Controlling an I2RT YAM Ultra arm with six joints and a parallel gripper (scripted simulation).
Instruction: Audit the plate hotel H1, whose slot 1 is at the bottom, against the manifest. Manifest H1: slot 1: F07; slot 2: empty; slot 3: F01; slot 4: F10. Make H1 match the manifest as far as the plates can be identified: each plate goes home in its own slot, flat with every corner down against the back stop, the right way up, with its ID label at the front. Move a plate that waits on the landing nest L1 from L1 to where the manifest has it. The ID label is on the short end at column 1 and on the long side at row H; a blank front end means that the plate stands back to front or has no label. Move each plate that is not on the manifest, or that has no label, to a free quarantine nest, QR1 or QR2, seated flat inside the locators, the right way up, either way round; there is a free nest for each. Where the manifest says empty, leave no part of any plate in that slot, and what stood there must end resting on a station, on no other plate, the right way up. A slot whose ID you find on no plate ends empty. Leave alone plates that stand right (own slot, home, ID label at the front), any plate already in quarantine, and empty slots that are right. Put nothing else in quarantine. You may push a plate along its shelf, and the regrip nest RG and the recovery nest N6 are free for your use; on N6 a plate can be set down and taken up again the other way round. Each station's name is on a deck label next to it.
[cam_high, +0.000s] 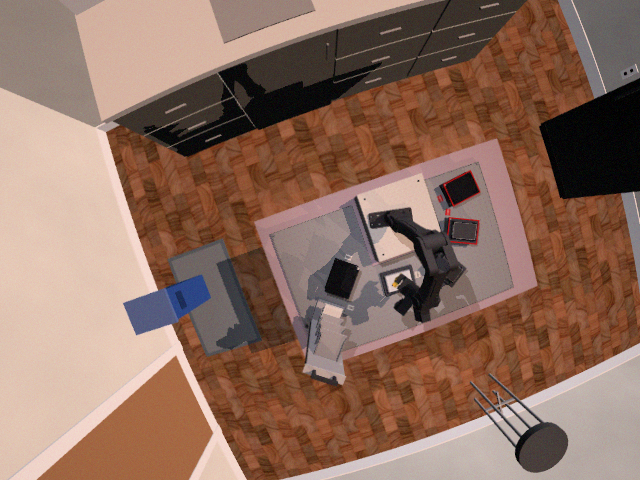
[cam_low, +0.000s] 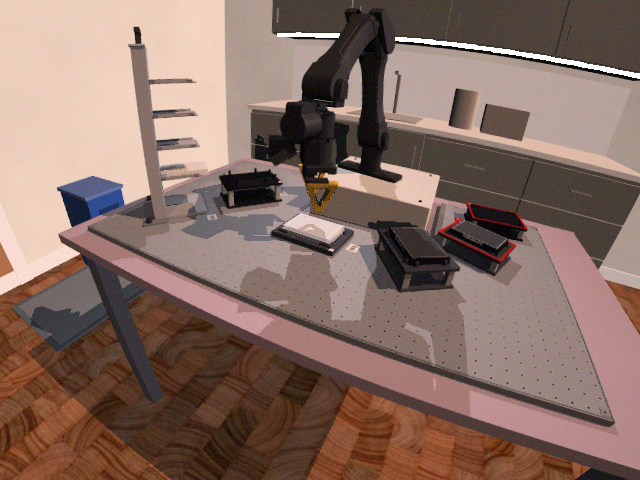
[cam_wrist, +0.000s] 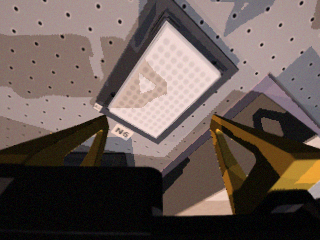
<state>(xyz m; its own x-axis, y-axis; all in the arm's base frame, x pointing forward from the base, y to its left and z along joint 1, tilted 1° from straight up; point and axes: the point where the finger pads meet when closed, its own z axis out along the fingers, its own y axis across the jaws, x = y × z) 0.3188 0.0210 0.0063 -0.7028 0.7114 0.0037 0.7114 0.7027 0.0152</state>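
My gripper is now 100 mm to the right of the N6 label, 90 mm above it and 10 mm past it. Also, from my hand: L1 deck label (170 mm to the left, 110 mm behind, 90 mm below); then H1 deck label (260 mm to the right, 100 mm ahead, 90 mm below); then dark plate (350 mm to the left, 200 mm behind, 40 mm below).
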